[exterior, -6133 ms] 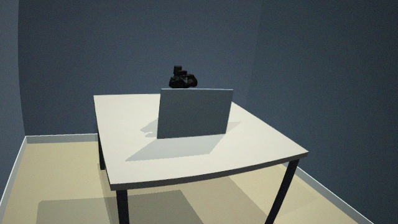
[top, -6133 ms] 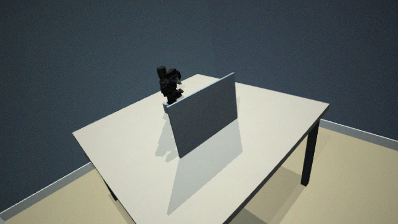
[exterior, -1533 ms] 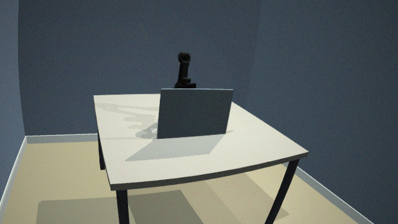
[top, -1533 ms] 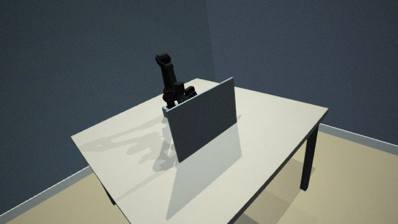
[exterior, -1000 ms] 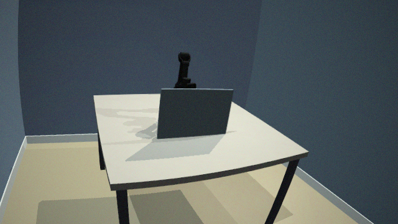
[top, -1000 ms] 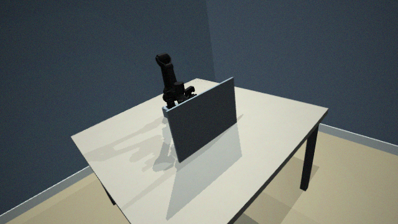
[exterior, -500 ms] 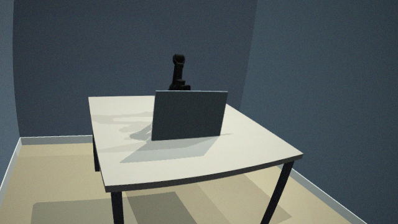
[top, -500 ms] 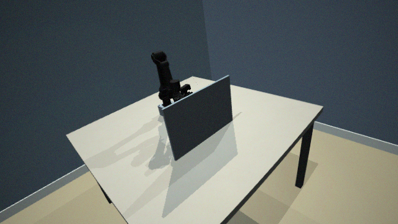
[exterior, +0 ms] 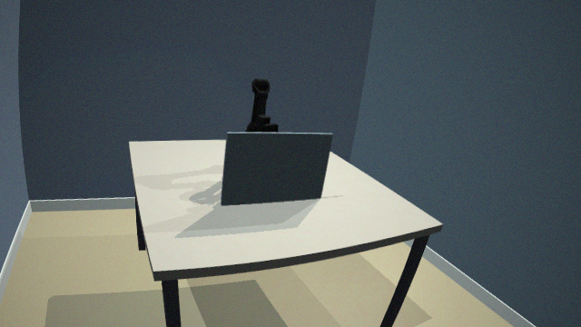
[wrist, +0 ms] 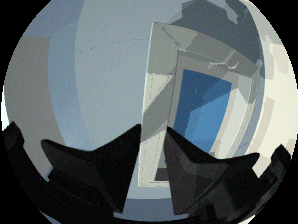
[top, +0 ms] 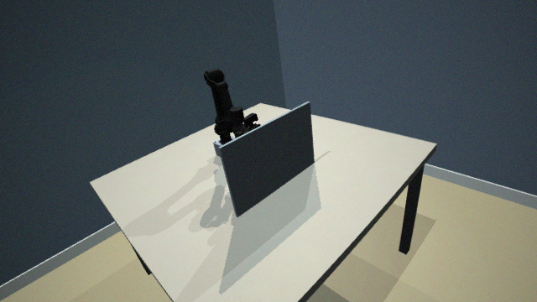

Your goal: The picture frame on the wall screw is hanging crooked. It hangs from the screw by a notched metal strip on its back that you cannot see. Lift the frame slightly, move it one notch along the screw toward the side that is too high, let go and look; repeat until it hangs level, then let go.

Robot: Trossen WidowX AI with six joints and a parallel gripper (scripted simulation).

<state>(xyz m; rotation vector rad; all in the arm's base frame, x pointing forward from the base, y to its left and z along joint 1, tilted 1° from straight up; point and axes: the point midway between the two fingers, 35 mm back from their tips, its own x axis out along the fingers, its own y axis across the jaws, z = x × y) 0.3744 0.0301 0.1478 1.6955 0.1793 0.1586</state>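
The picture frame is 10 mm ahead of my gripper tip, 10 mm to the left of it and 50 mm below it. From my gripper tip the other things lie so: wall panel 20 mm ahead, 60 mm below.
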